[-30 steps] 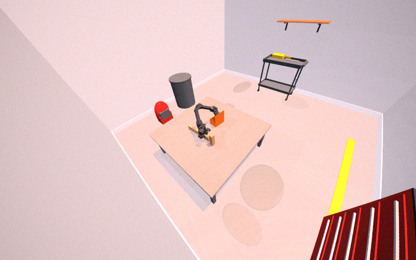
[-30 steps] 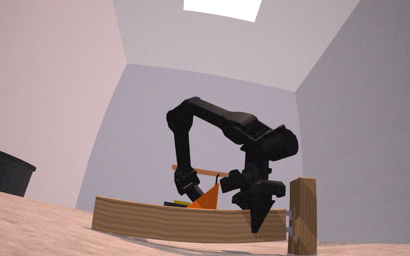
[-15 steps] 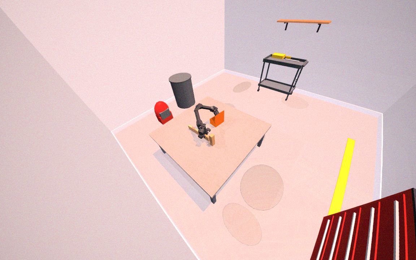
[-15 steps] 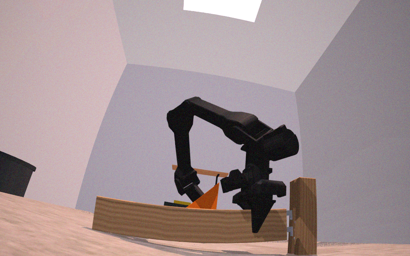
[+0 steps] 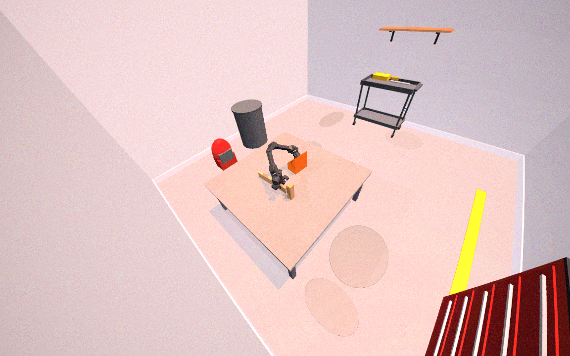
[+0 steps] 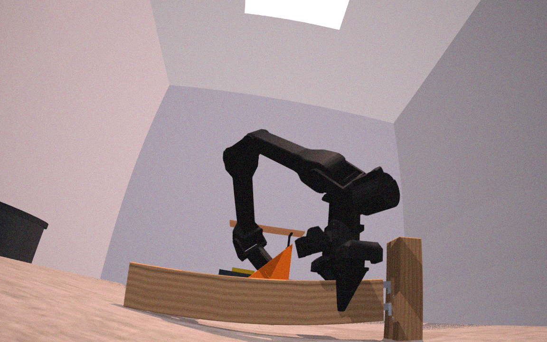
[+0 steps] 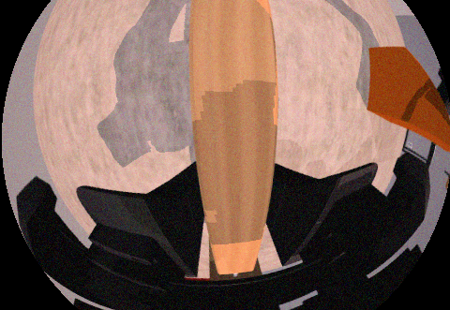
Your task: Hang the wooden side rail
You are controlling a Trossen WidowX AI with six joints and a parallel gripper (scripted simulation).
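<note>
The headboard post lies 12 cm to the left of my gripper tip, 4 cm above it and 2 cm behind it.
</note>
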